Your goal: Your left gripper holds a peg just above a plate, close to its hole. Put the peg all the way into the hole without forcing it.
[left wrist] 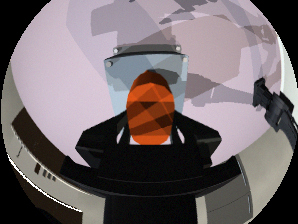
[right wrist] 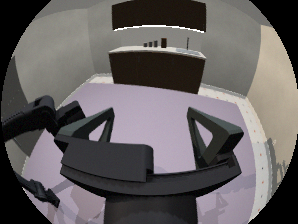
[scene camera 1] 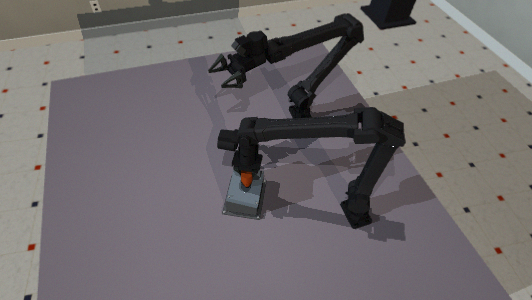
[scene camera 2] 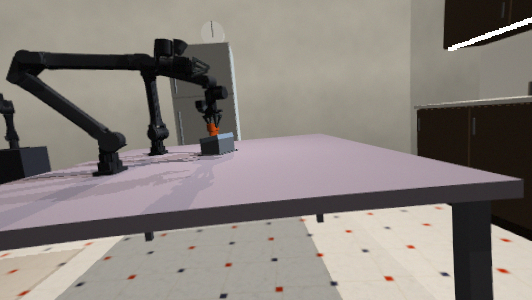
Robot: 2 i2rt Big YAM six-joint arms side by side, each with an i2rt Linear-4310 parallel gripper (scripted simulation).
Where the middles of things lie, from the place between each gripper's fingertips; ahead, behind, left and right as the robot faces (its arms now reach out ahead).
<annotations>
Now: left hand 2 cm above the orange peg (left wrist: pixel 150 106) and 1 cm to the left of it. The rest, counted from my left hand: blue-grey plate block (scene camera 1: pixel 248 196): 7 cm below, 1 cm to the left, 1 cm ahead.
My right hand is 40 mm past the orange peg, 250 mm to the right of it and 280 mm above it. Also, from my right hand: blue-grey plate block 20 mm behind, 270 mm to the left, 330 mm below.
</annotations>
